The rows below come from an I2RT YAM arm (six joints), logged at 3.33 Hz.
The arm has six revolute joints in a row. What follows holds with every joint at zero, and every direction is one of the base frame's.
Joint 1 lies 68.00 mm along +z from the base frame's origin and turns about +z.
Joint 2 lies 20.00 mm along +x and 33.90 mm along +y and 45.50 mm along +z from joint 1 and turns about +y.
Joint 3 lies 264.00 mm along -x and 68.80 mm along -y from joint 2 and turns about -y.
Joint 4 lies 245.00 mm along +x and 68.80 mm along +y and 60.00 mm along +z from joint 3 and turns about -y.
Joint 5 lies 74.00 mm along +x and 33.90 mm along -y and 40.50 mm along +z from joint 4 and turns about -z.
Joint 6 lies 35.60 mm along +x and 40.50 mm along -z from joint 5 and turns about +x.
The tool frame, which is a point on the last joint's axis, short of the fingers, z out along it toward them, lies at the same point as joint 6; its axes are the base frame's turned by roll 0.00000, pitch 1.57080 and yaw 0.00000 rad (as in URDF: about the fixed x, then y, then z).
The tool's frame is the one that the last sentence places.
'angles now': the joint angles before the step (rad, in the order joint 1, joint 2, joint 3, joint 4, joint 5, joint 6). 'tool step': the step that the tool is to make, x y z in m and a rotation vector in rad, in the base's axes. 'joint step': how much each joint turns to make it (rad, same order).
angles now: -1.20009, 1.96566, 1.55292, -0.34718, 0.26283, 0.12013
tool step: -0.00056, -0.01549, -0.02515, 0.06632, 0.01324, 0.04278
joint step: -0.01698, 0.08674, 0.04361, -0.01521, -0.04999, -0.03557
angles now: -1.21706, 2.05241, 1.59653, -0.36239, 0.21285, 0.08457
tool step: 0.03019, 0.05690, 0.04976, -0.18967, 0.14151, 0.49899
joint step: 0.10026, -0.23186, -0.17496, 0.11946, -0.16382, -0.42111
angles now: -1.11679, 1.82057, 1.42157, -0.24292, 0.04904, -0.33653
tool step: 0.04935, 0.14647, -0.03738, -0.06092, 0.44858, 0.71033
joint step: 0.33312, -0.27329, -0.39525, -0.06916, -0.01868, -0.54869
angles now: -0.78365, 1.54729, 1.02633, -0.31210, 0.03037, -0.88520
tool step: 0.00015, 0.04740, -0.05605, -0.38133, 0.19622, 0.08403
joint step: 0.15230, -0.03598, -0.33980, 0.45672, 0.33623, -0.26204
